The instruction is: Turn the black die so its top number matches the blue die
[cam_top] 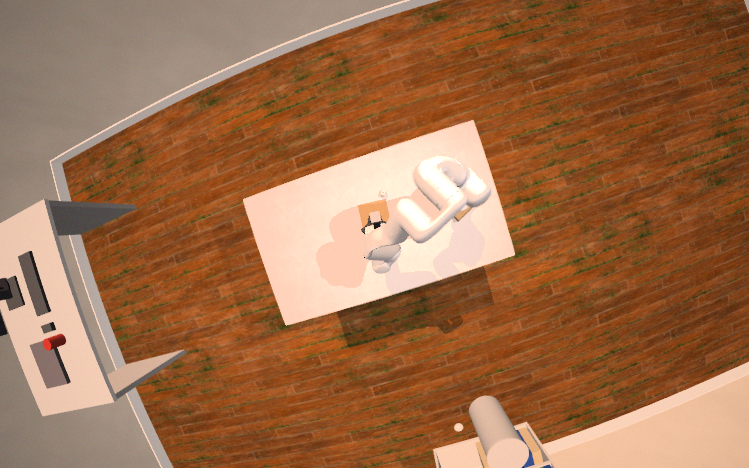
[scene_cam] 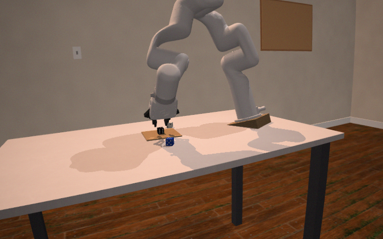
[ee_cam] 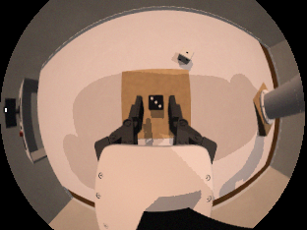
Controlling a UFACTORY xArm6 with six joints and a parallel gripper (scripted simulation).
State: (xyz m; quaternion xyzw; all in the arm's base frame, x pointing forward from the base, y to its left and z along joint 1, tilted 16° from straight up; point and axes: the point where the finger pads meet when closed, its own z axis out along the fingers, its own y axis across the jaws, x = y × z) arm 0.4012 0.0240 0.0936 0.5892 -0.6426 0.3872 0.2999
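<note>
The black die lies 40 mm below my hand and 20 mm to the right of it. From my hand the other things lie so: blue die (140 mm to the left, 50 mm below, 10 mm ahead); then mat (60 mm below, 20 mm to the right); then white die (110 mm to the right, 70 mm behind, 50 mm below).
</note>
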